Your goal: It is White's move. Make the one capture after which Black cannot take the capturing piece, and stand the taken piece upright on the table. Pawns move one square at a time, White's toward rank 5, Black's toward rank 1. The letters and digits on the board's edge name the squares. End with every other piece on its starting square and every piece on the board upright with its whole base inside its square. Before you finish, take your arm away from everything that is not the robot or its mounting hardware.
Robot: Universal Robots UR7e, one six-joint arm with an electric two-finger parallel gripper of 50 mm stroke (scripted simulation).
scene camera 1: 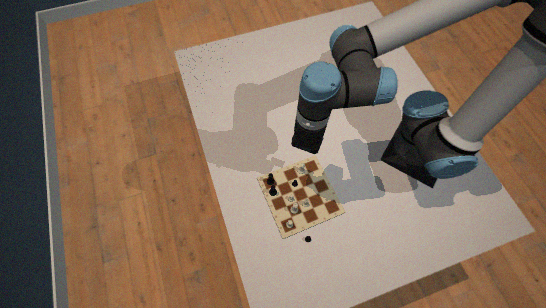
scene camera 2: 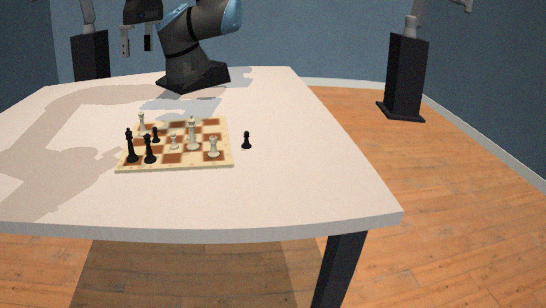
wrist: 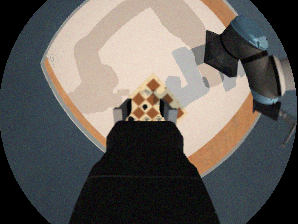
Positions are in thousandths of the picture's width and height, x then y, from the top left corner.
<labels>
chessboard: scene camera 1 576,602; scene camera 2 329,518; wrist 529,400
</labels>
